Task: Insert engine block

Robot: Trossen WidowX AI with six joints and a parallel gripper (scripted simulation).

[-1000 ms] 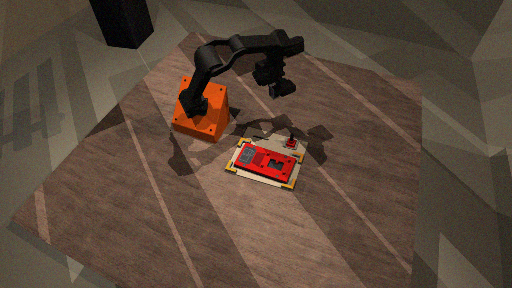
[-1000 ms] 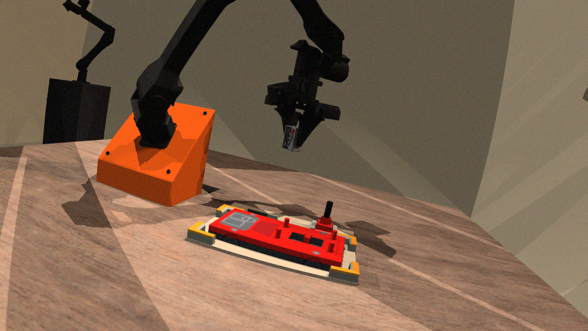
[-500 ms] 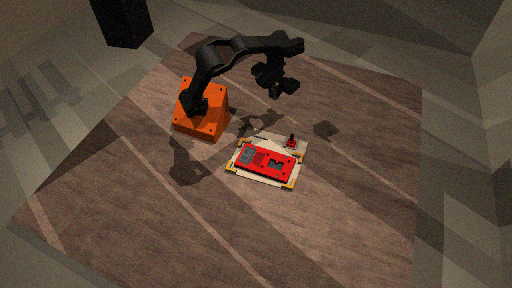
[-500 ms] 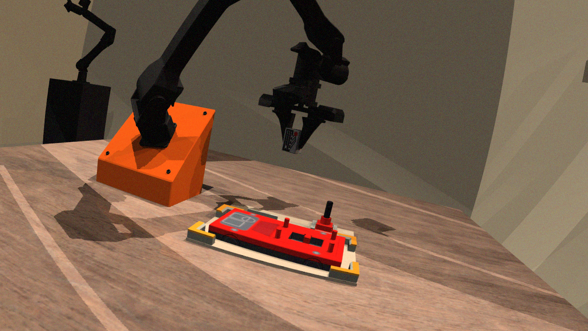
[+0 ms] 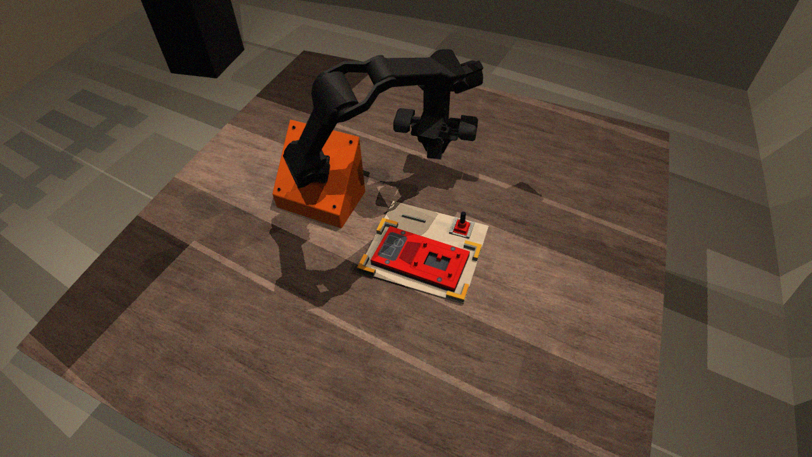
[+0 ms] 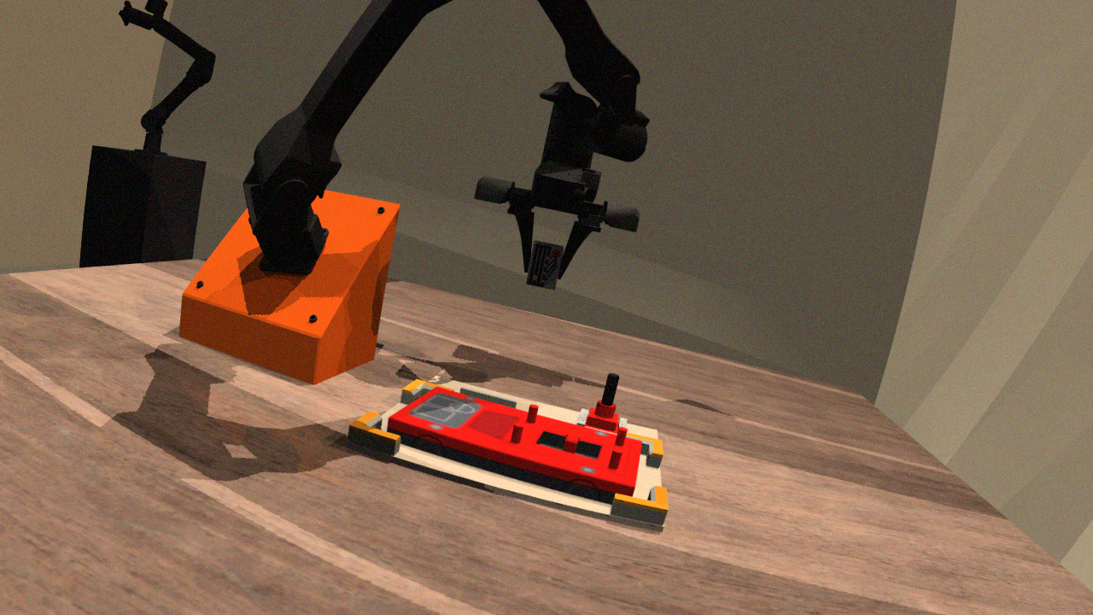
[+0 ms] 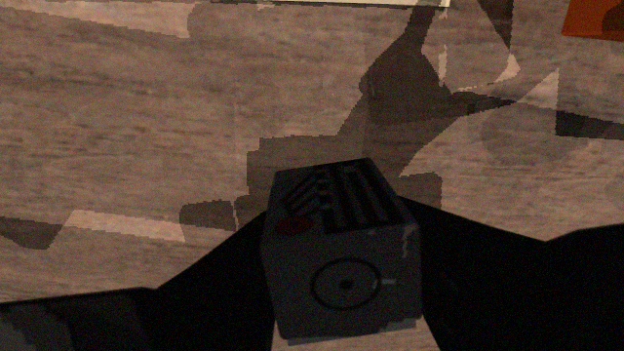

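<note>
The engine block is 10 mm behind my gripper tip and 10 mm above it. From my gripper tip the other things lie so: black peg 120 mm to the right, 100 mm below, 100 mm ahead.
</note>
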